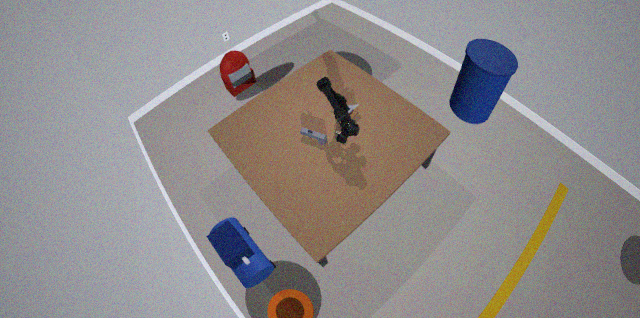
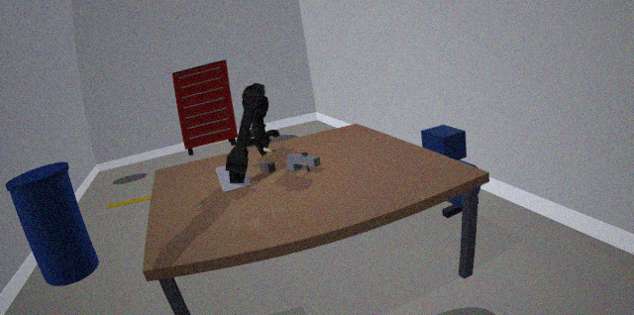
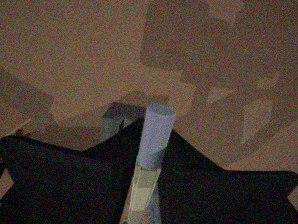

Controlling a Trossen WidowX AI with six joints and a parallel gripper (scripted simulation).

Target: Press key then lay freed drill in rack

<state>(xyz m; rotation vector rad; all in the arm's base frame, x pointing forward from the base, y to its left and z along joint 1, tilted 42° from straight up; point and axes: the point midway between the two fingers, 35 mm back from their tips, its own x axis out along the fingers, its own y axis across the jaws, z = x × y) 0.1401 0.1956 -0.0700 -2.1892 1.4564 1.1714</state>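
My gripper tip is now 5 cm to the left of the dark-grey block and 4 cm above it. The rest, counted from my gripper tip: key 18 cm to the right, 16 cm ahead, 1 cm below; then light-grey block 16 cm to the right, 15 cm ahead, 2 cm below.
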